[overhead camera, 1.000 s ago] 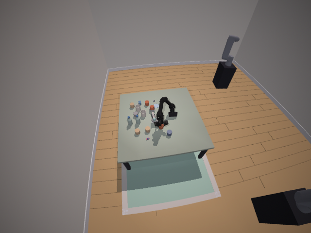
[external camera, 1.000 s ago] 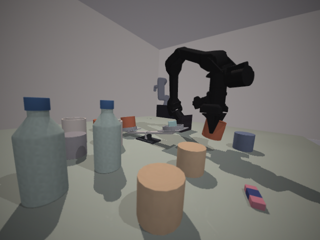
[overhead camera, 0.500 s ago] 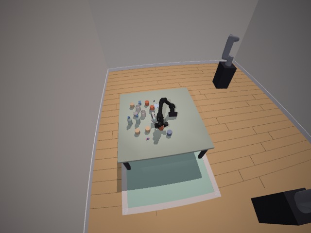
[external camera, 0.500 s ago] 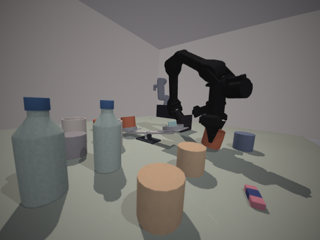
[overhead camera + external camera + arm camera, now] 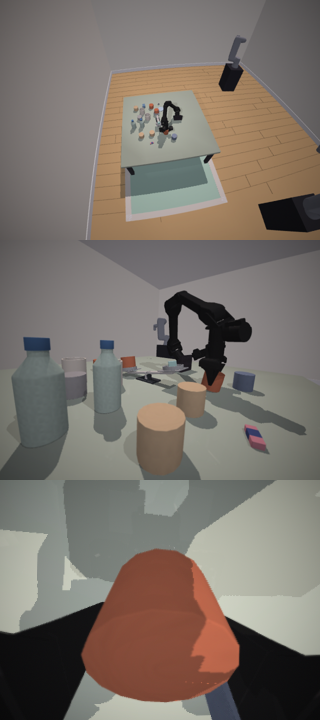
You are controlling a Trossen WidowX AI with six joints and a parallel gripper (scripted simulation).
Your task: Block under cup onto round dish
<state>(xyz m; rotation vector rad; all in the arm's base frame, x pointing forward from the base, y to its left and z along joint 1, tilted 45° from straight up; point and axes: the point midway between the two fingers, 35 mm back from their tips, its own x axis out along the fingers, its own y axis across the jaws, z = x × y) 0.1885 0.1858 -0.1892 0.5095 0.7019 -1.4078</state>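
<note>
The pale teal block lies 100 mm ahead of my gripper tip, 120 mm to the right of it and 60 mm above it. Also, from my gripper tip: blue-grey cylinder (100 mm behind, 100 mm to the left, 10 mm above); pink-and-blue eraser (200 mm ahead, 150 mm to the left, 20 mm below); balance beam (110 mm ahead, 240 mm to the right, 10 mm above).
</note>
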